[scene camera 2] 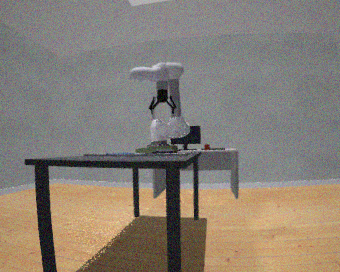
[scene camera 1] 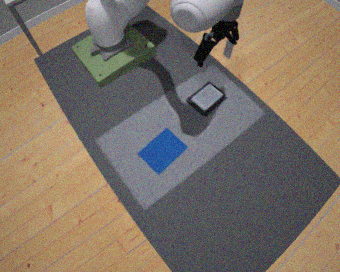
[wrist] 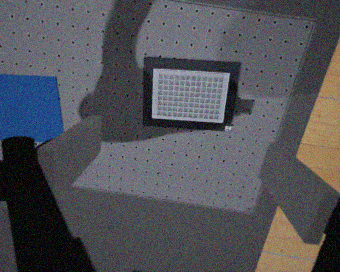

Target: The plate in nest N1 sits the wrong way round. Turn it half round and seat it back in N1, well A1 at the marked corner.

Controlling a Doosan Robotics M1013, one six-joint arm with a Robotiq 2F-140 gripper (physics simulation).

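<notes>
A pale plate [scene camera 1: 207, 96] [wrist: 190, 95] with a grid of wells lies flat inside the dark rectangular frame of nest N1 [wrist: 148, 95]. A small white mark [wrist: 228, 128] sits at the nest's lower right corner in the wrist view. Which corner well A1 is at cannot be read. My gripper [scene camera 1: 215, 57] [scene camera 2: 163, 112] [wrist: 182, 146] is open and empty, high above the table. In the wrist view the plate shows beyond the fingertips, between the two fingers in the sideways direction. The plate cannot be made out in scene camera 2.
The nest stands on a light grey perforated board [scene camera 1: 120, 145] [wrist: 200, 170] on the dark table [scene camera 1: 240, 200] [scene camera 2: 100, 161]. A blue rectangle [scene camera 1: 162, 151] [wrist: 30, 107] lies on the same board. The arm's green base [scene camera 1: 102, 72] is at the table's far end. A desk [scene camera 2: 225, 159] with a monitor stands behind.
</notes>
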